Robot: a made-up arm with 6 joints. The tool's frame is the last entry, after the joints.
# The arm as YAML. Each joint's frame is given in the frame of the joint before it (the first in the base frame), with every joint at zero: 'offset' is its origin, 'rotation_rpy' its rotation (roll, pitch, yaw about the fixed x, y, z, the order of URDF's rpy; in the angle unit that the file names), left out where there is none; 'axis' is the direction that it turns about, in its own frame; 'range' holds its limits. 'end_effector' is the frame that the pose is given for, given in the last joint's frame.
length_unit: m
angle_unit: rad
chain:
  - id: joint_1
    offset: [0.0, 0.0, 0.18]
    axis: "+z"
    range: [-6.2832, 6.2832]
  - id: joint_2
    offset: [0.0, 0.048, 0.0]
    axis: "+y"
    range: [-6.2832, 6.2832]
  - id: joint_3
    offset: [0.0, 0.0, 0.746]
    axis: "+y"
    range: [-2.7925, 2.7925]
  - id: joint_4
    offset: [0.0, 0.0, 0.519]
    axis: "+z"
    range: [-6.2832, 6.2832]
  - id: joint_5
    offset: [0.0, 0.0, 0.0]
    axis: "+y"
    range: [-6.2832, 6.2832]
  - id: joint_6
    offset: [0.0, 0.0, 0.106]
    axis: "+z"
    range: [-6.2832, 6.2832]
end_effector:
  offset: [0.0, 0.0, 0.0]
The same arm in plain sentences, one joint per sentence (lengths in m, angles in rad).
The arm has six revolute joints in a row. What follows holds with every joint at zero, and every direction is one of the base frame's. The first joint is mounted 0.18 m along +z from the base frame's origin and turns about +z, from -6.2832 to 6.2832 rad. The second joint is mounted 0.048 m along +y from the first joint and turns about +y, from -6.2832 to 6.2832 rad. The third joint is mounted 0.746 m along +z from the second joint and turns about +y, from -2.7925 to 2.7925 rad. The fourth joint is mounted 0.519 m along +z from the third joint and turns about +z, from -6.2832 to 6.2832 rad. The fifth joint is mounted at the same point as the fourth joint and turns about +y, from -6.2832 to 6.2832 rad. The sixth joint is mounted 0.106 m along +z from the fifth joint and turns about +z, from -6.2832 to 6.2832 rad. The tool frame, which is the frame that the pose is given for, is mounted at the same point as the sixth joint; its axes are parallel to the base frame's.
